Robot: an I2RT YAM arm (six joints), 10 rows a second.
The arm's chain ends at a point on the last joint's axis. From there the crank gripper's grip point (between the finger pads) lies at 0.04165 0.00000 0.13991 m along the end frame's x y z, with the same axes.
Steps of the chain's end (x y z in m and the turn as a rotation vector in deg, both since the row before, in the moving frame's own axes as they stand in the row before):
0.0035 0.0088 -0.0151 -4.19 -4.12 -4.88
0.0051 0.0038 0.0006 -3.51 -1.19 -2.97
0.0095 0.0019 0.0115 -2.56 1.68 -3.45
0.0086 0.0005 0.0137 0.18 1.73 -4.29
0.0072 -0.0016 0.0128 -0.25 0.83 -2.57
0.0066 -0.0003 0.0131 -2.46 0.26 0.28
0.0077 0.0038 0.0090 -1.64 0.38 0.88
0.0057 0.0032 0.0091 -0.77 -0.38 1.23
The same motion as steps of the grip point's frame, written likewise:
-0.0064 0.0160 -0.0127 -4.19 -4.12 -4.88
0.0024 0.0103 0.0012 -3.51 -1.19 -2.97
0.0137 0.0055 0.0101 -2.56 1.68 -3.45
0.0127 -0.0032 0.0124 0.18 1.73 -4.29
0.0092 -0.0029 0.0122 -0.25 0.83 -2.57
0.0072 0.0059 0.0128 -2.46 0.26 0.28
0.0086 0.0084 0.0087 -1.64 0.38 0.88
0.0047 0.0060 0.0094 -0.77 -0.38 1.23

